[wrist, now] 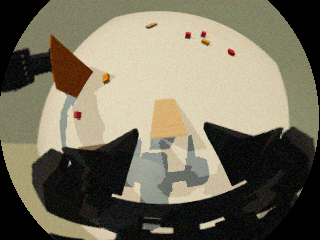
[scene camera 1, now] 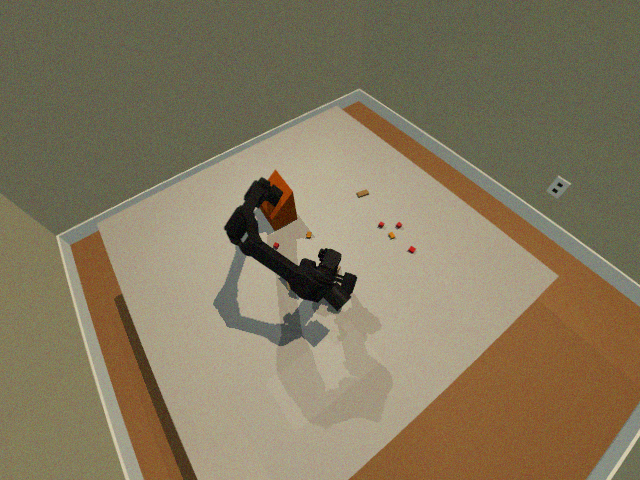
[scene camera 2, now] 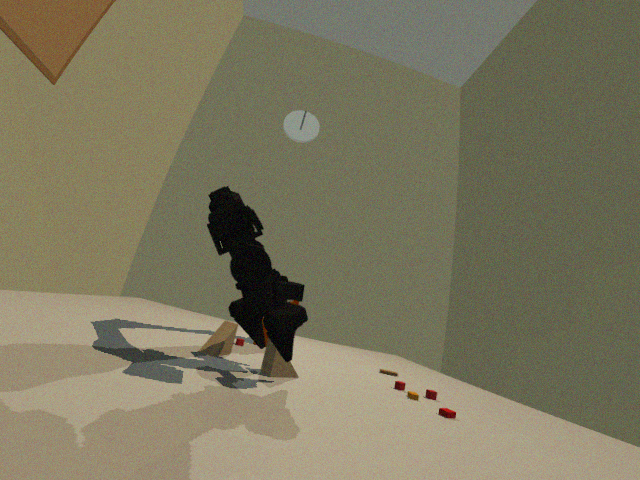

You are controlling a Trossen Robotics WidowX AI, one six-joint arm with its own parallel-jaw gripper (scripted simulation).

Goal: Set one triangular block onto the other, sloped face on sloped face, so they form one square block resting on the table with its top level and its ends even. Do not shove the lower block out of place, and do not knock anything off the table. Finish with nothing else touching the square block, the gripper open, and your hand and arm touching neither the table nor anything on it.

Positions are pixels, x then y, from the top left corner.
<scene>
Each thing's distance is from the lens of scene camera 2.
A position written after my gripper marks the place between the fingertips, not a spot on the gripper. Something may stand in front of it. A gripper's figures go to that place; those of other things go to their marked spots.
my gripper (scene camera 2: 275,354): 53 cm
tan triangular block (scene camera 2: 273,365): 52 cm
tan triangular block (scene camera 2: 221,342): 60 cm
</scene>
